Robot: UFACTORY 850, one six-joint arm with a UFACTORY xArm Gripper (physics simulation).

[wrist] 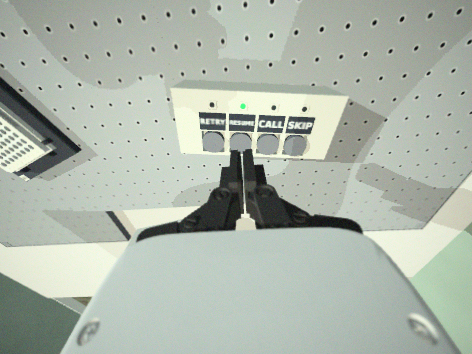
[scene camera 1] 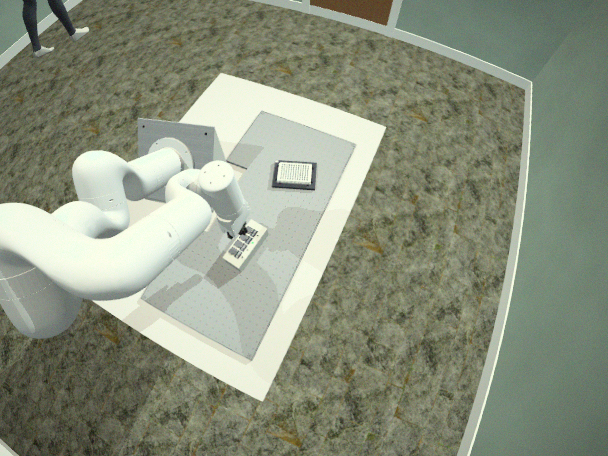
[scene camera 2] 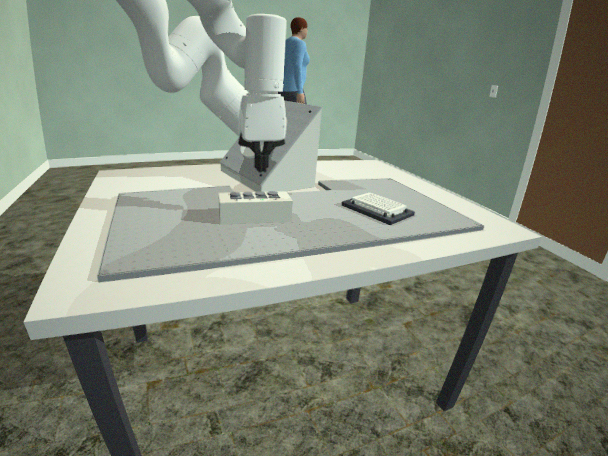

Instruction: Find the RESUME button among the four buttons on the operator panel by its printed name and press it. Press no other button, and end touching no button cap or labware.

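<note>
The cream operator panel (scene camera 1: pixel 259 243) (scene camera 2: pixel 255 211) (wrist: pixel 332 120) carries four round grey caps labelled, left to right in the wrist view, RETRY, RESUME, CALL and SKIP. The RESUME button (wrist: pixel 240 141) is second from the left there, and the small lamp (wrist: pixel 243 106) above its label glows green. The other three lamps are dark. My gripper (scene camera 2: pixel 261 171) (wrist: pixel 242 165) is shut and empty. In scene camera 2 its tips hang above the panel with a visible gap, touching no cap. In the wrist view the tips overlap the lower edge of the RESUME cap.
A white well plate (scene camera 1: pixel 295 172) (scene camera 2: pixel 378 204) (wrist: pixel 20 142) sits on a black holder on the grey perforated board (scene camera 1: pixel 250 320) (scene camera 2: pixel 165 250), to the right of the panel in scene camera 2. A grey slanted mount (scene camera 1: pixel 177 131) (scene camera 2: pixel 300 150) stands behind. A person (scene camera 2: pixel 296 60) stands beyond the table.
</note>
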